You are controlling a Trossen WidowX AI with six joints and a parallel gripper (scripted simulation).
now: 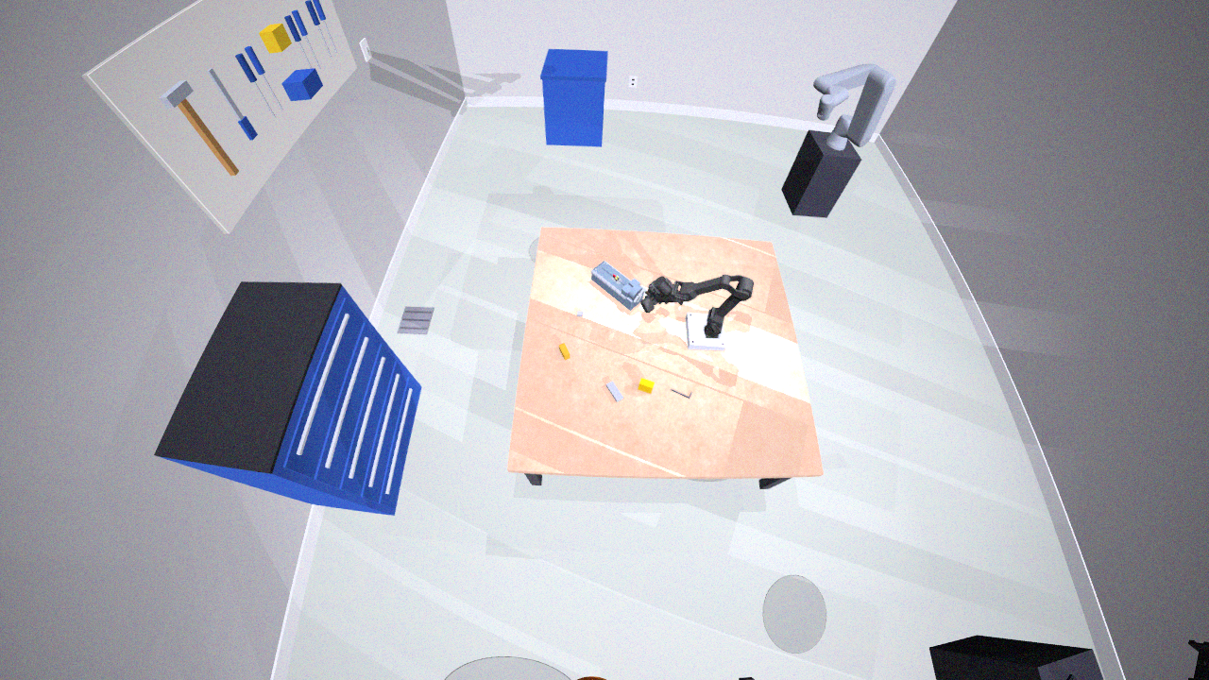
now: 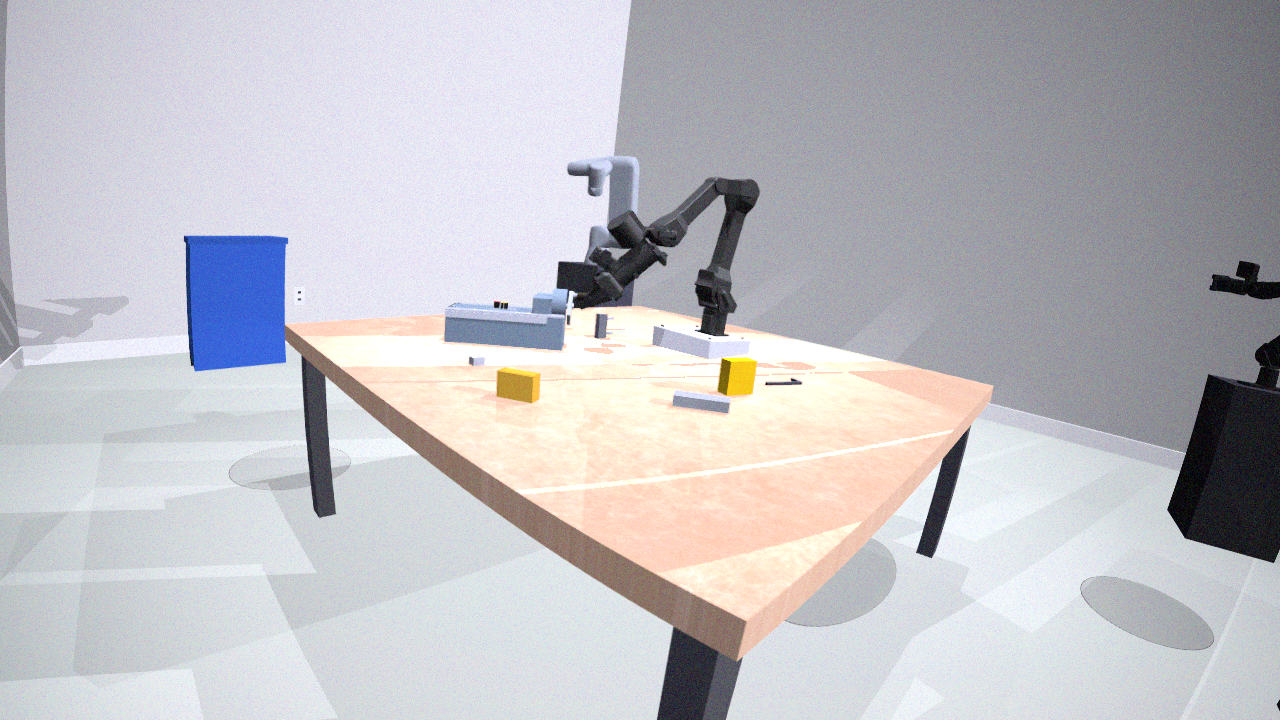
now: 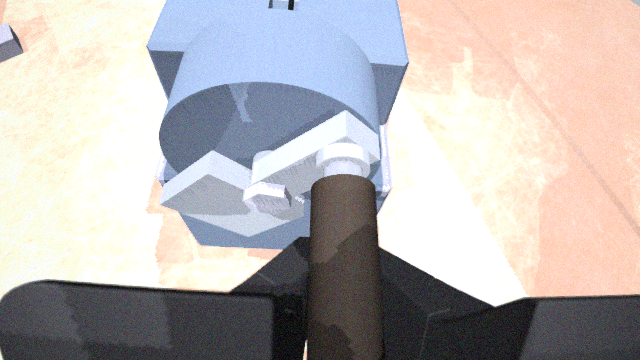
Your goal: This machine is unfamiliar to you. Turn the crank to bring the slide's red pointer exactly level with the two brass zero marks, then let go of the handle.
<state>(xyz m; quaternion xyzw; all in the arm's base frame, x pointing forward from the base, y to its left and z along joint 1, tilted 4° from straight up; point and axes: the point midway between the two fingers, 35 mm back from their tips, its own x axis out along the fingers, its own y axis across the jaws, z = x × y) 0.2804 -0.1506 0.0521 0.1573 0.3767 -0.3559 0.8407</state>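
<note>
The crank lies 20 mm above my gripper tip, 10 mm to the left of it and 10 mm ahead of it. From my gripper tip the other things lie so: red pointer (140 mm ahead, 120 mm to the right); grey cube (300 mm ahead, 80 mm below, 40 mm to the left); dark brown handle (30 mm above, 10 mm to the left, 10 mm behind).
</note>
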